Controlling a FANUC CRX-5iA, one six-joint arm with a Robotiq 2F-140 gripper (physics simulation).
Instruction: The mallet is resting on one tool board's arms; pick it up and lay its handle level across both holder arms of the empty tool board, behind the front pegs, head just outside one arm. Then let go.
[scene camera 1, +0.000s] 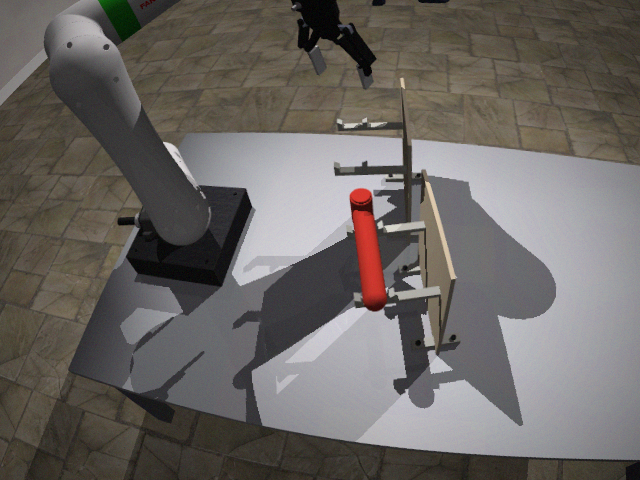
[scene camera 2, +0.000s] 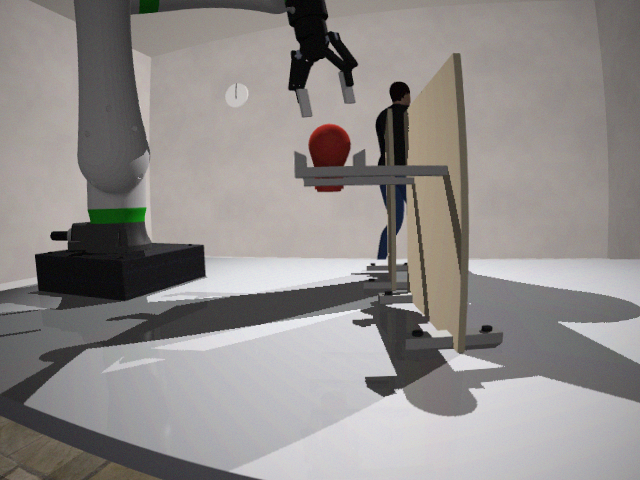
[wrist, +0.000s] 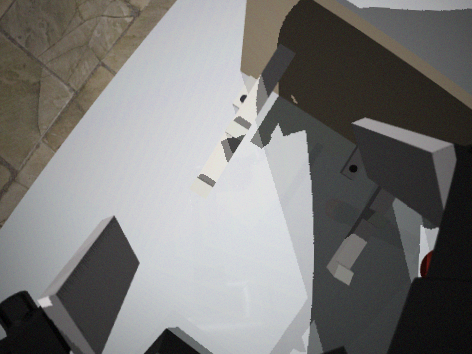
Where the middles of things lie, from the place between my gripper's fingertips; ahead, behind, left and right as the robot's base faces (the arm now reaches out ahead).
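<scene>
Red mallet (scene camera 1: 373, 288): my hand is 360 mm to the left of it, 40 mm short of it and 160 mm above it.
</scene>
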